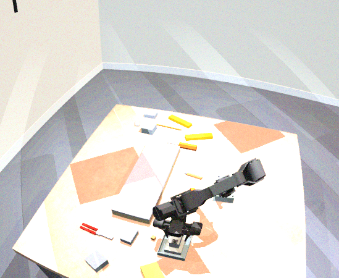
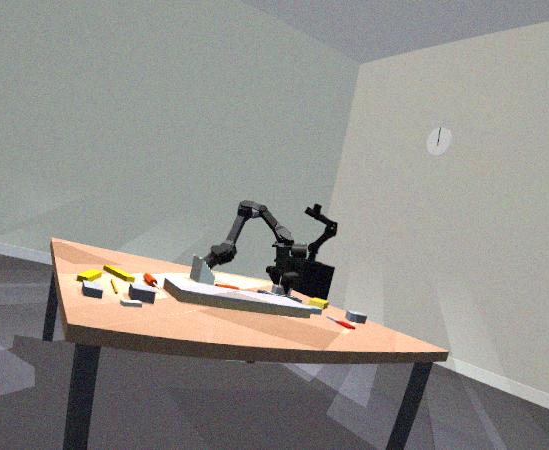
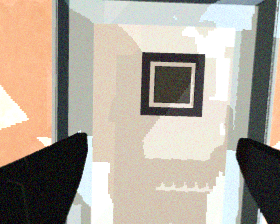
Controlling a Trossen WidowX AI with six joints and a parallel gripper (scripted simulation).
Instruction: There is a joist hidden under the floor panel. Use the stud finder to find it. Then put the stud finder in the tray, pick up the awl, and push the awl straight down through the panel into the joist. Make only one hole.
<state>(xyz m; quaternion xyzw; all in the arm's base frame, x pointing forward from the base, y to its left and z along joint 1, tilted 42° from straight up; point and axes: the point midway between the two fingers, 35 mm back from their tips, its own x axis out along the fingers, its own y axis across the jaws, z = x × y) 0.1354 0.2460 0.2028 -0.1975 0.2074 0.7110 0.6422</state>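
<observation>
Now: gripper tip 1 cm to the right of the stud finder and 1 cm below it. The rest, counted from my gripper tip: square indicator window: 3 cm to the left, 3 cm above; tray: 2 cm below; tan cube: 10 cm ahead, 3 cm below, 1 cm to the left.
</observation>
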